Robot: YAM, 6 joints.
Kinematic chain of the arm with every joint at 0, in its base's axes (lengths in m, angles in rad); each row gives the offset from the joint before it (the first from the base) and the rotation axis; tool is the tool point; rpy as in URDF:
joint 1: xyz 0 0 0.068 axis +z
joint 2: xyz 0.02 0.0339 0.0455 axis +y
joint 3: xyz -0.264 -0.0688 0 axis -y
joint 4: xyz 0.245 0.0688 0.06 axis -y
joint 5: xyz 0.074 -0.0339 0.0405 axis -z
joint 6: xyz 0.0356 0 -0.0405 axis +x
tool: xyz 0 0 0 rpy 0 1.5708 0
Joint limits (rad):
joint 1: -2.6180..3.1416
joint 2: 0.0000..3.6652
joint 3: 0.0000..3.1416
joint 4: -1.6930..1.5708
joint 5: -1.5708..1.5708
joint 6: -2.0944..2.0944
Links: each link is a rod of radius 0.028 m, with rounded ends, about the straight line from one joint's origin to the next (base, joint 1, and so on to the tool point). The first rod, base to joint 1, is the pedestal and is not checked.
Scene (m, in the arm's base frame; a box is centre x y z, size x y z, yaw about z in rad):
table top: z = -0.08
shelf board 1: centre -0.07 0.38 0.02 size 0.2 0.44 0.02 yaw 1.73
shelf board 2: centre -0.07 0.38 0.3 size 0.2 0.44 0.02 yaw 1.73
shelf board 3: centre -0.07 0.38 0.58 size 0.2 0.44 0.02 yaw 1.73
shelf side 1: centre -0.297 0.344 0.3 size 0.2 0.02 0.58 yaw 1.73
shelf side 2: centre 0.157 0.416 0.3 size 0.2 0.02 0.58 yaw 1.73
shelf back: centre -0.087 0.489 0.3 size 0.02 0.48 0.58 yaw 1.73
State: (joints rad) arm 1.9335 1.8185 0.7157 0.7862 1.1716 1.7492
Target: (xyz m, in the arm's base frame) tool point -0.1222 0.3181 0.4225
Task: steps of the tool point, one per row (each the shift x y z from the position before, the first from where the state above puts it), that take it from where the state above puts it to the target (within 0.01 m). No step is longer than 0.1 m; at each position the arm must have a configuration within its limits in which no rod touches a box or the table.
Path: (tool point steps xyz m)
1: 0.0015 -0.0576 0.0116
2: 0.0093 -0.0561 -0.0001
3: 0.0157 -0.0517 -0.0115
4: -0.0303 0.0296 0.0815
5: -0.0140 0.0030 0.0943
6: 0.0072 -0.0236 0.0962
7: -0.0194 0.0710 0.0097
8: -0.0050 0.0812 -0.0097

